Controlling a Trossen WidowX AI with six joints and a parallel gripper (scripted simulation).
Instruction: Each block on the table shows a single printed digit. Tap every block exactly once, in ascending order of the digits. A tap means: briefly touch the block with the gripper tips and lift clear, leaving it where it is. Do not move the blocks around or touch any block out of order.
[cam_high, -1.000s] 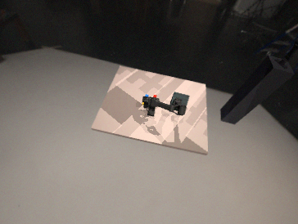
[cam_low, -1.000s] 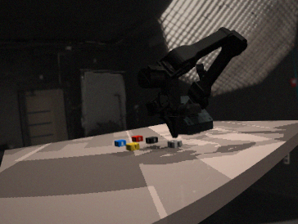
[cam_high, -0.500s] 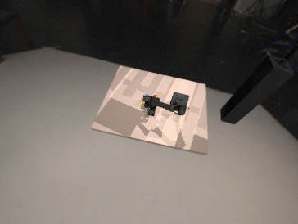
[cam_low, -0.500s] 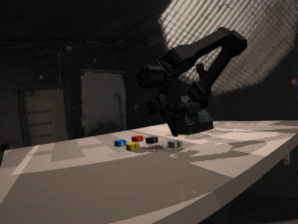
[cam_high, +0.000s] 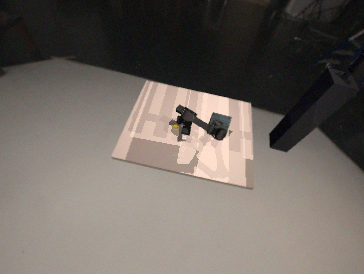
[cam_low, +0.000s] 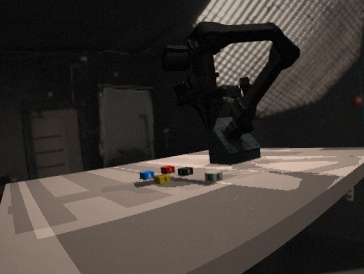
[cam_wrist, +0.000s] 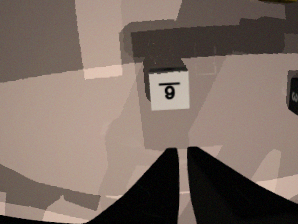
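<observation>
My gripper tip is 90 mm short of the blue block, 200 mm to the left of it and 110 mm above it. Also, from my gripper tip: yellow block 100 mm ahead, 100 mm to the right, 110 mm below; then black block 140 mm to the right, 110 mm below; then grey block 110 mm below.
</observation>
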